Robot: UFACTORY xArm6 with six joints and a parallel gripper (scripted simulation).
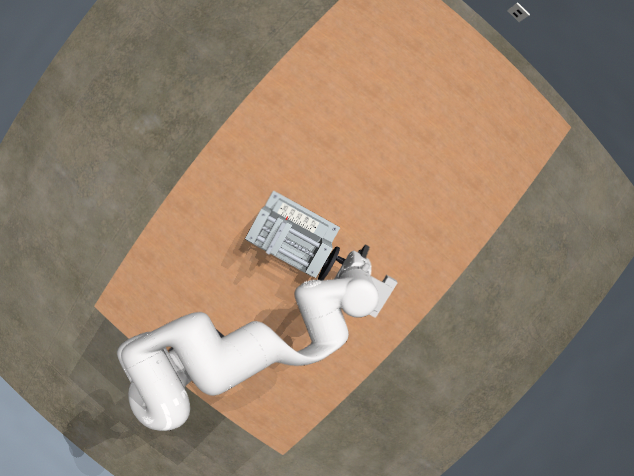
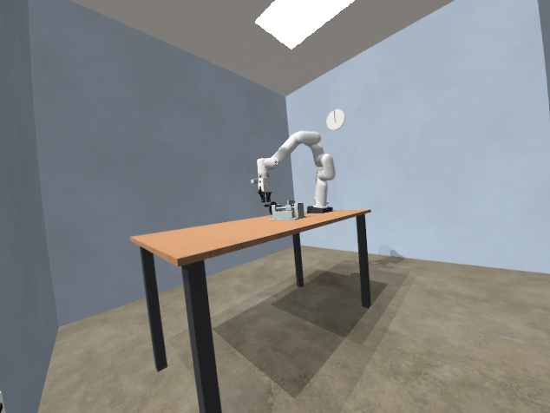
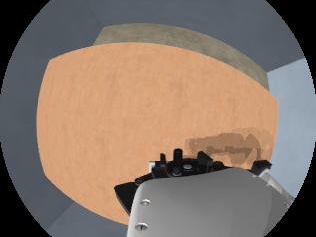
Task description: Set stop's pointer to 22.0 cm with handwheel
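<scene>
The handwheel lies 1 cm behind my hand, 2 cm to the left of it and 5 cm below it.
</scene>
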